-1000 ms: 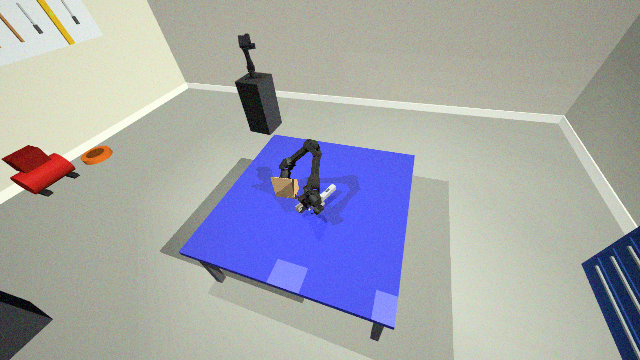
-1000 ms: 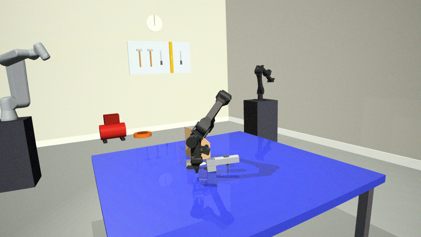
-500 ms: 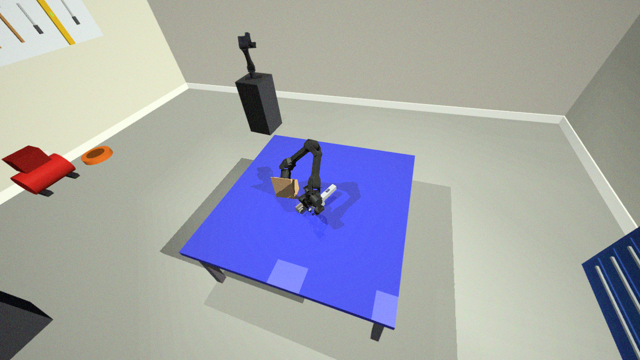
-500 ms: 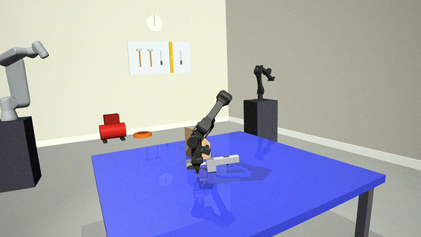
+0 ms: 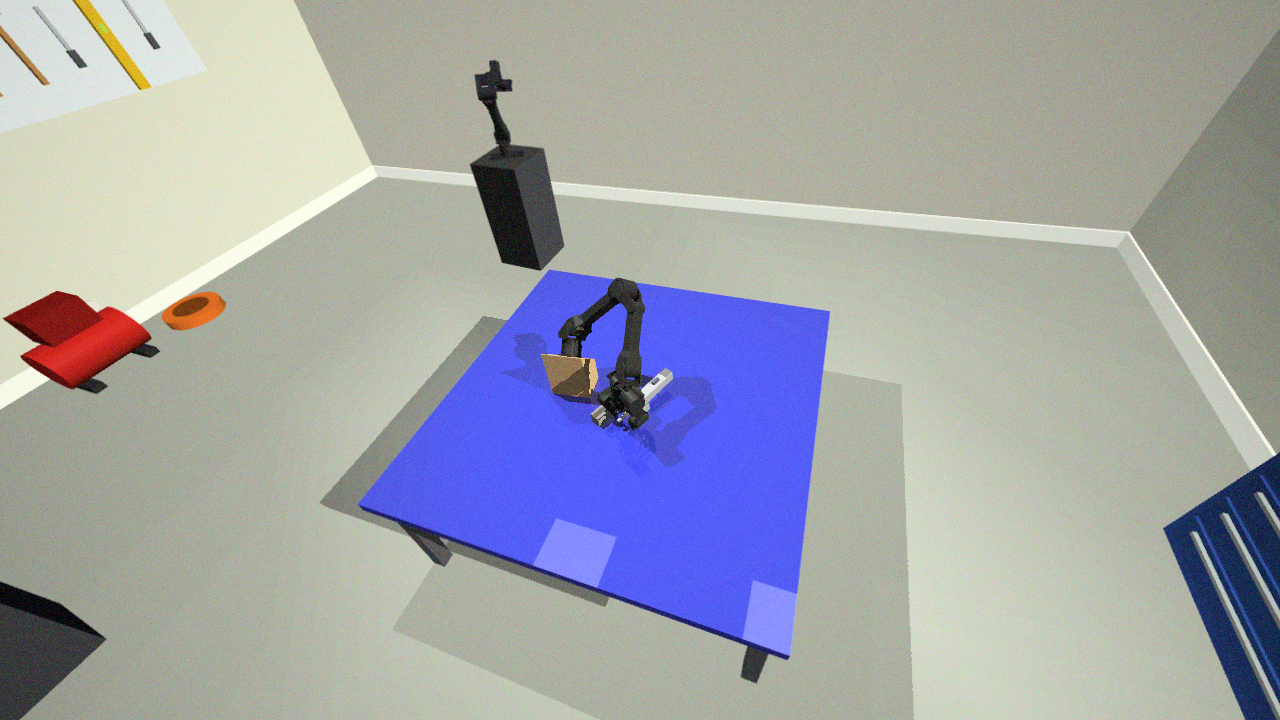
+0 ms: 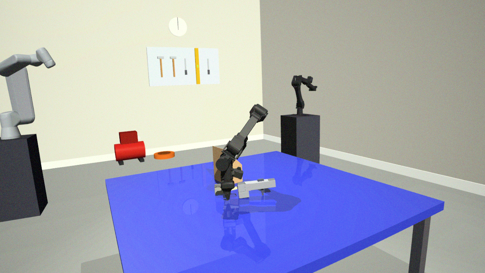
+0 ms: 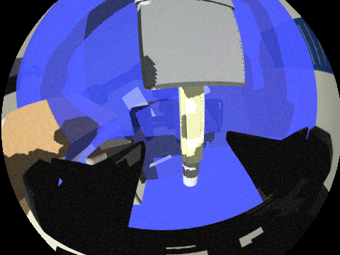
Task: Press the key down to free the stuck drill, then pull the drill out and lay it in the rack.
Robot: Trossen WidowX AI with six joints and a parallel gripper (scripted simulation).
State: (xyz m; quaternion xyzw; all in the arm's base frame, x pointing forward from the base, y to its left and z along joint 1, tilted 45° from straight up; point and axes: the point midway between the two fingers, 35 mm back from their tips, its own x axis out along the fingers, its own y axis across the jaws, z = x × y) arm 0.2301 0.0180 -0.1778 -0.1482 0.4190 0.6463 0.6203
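The drill is 40 mm to the left of my gripper tip, 40 mm above it and 10 mm ahead of it. The rest, counted from my gripper tip: small dark key: 160 mm to the left, 50 mm ahead, 40 mm above; then grey housing: 130 mm to the left, 40 mm ahead, 40 mm above.
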